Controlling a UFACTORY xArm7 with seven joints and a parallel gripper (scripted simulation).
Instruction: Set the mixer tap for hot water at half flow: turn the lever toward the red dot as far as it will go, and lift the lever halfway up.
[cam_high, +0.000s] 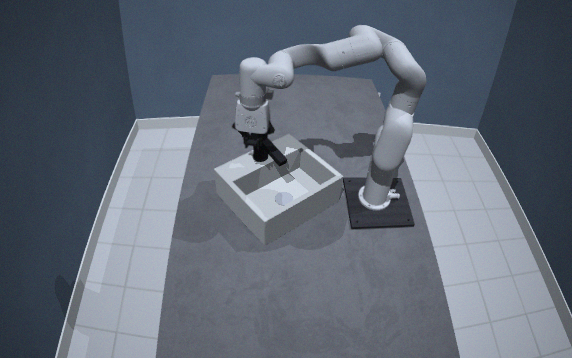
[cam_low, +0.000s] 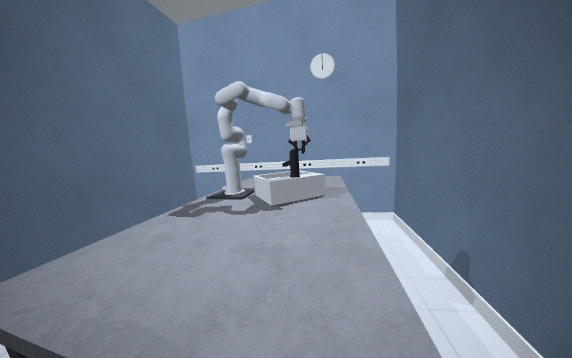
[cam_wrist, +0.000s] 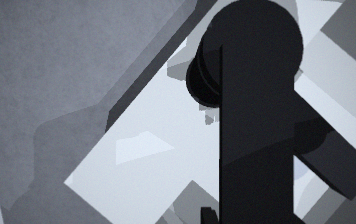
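Now: the black mixer tap 20 mm behind my hand, 60 mm to the right of it and 40 mm below it. Also, from my hand: lever: 10 mm behind, 40 mm to the right; then white sink: 90 mm behind, 220 mm below.
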